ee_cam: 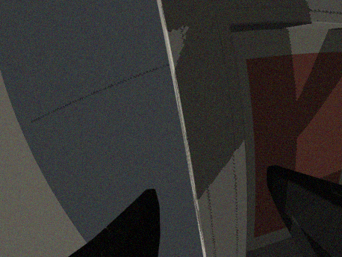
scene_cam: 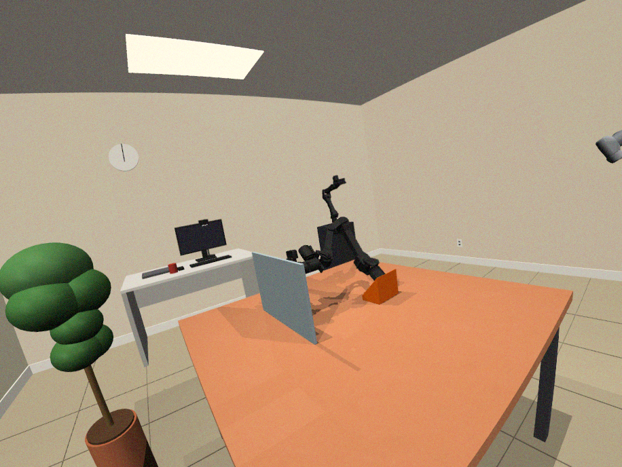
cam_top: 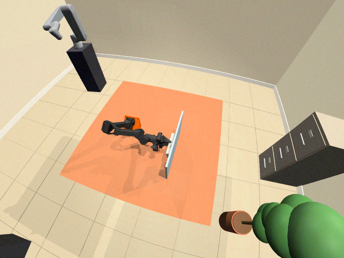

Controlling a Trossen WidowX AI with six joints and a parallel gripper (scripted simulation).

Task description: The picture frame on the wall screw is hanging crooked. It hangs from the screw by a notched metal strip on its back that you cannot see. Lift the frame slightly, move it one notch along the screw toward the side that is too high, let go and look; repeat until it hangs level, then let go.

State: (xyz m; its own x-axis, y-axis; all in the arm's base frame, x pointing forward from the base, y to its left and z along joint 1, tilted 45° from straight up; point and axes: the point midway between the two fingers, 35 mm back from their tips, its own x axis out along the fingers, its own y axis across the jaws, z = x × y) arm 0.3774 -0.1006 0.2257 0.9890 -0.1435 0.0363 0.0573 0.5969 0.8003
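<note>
My gripper tip is now 5 cm above the picture frame and 1 cm short of it. The rest, counted from my gripper tip: wall panel (6 cm below, 2 cm to the left, 2 cm ahead).
</note>
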